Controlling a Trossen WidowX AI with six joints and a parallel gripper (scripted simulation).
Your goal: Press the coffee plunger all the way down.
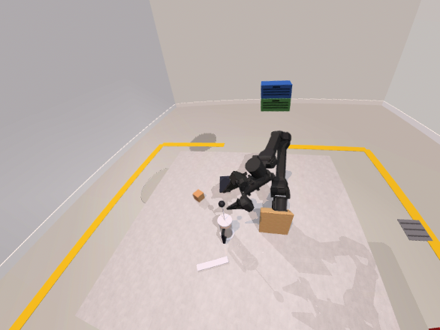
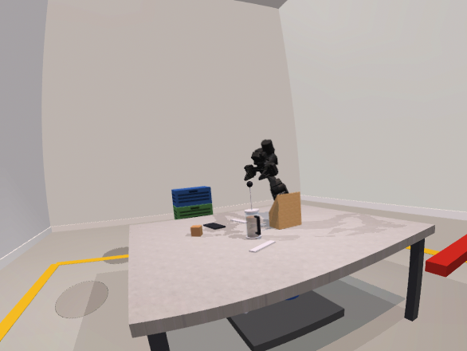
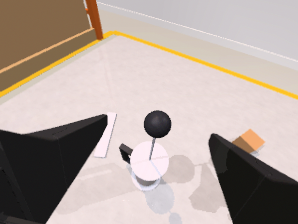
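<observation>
The coffee press is 15 cm below my gripper tip, 2 cm to the left of it and 2 cm ahead of it. Also, from my gripper tip: orange cube 25 cm below, 23 cm to the right, 22 cm ahead.
</observation>
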